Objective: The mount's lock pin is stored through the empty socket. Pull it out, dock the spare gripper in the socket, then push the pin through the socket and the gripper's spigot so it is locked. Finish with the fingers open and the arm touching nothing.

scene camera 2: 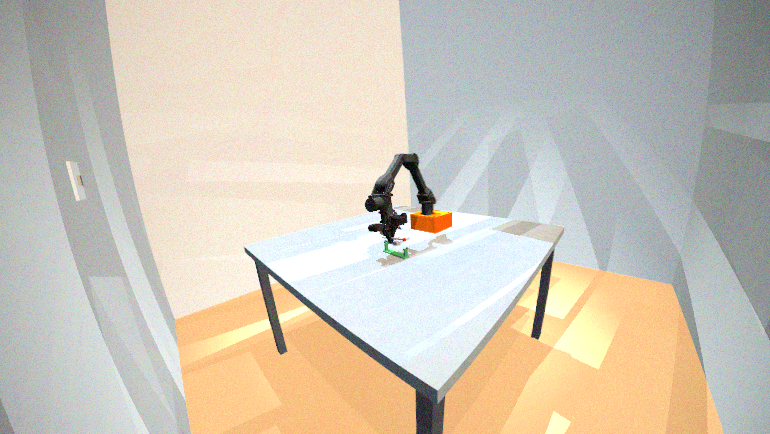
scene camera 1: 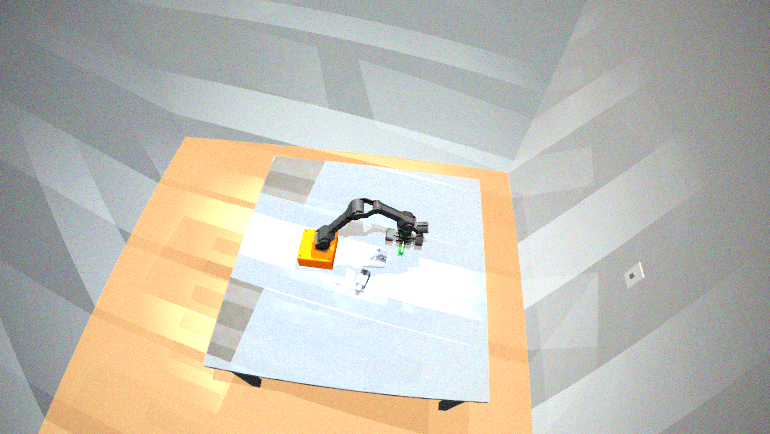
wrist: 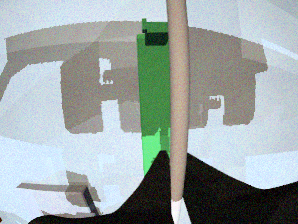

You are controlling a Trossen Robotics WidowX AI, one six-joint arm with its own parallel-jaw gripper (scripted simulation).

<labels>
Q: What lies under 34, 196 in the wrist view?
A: A mount.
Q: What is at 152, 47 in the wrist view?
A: A green bracket.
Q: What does my gripper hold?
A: A lock pin.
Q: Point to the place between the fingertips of my gripper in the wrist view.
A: At 170, 156
</labels>
